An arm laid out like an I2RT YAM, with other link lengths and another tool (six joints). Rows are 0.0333 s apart.
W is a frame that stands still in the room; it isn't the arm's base.
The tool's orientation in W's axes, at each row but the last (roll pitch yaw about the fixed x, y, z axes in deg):
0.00, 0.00, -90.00
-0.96, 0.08, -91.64
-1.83, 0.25, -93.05
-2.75, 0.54, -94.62
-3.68, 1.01, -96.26
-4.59, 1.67, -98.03
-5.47, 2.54, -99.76
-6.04, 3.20, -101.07
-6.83, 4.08, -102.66
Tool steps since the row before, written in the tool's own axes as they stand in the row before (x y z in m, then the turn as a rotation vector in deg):
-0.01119, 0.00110, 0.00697, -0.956, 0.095, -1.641
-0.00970, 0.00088, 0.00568, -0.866, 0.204, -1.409
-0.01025, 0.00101, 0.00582, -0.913, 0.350, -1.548
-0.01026, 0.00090, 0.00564, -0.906, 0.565, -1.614
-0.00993, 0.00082, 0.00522, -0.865, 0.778, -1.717
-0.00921, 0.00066, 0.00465, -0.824, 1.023, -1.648
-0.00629, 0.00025, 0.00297, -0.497, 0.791, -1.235
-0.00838, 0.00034, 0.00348, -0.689, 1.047, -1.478
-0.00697, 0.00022, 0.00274, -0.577, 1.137, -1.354
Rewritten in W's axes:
0.00110, 0.01119, 0.00697, 0.095, 0.956, -1.641
0.00125, 0.00966, 0.00568, 0.205, 0.862, -1.411
0.00174, 0.01015, 0.00583, 0.349, 0.903, -1.554
0.00199, 0.01008, 0.00569, 0.560, 0.879, -1.631
0.00222, 0.00965, 0.00533, 0.760, 0.818, -1.748
0.00229, 0.00884, 0.00485, 1.001, 0.741, -1.700
0.00157, 0.00597, 0.00321, 0.754, 0.433, -1.281
0.00226, 0.00789, 0.00389, 1.018, 0.592, -1.539
0.00201, 0.00648, 0.00318, 1.094, 0.452, -1.435

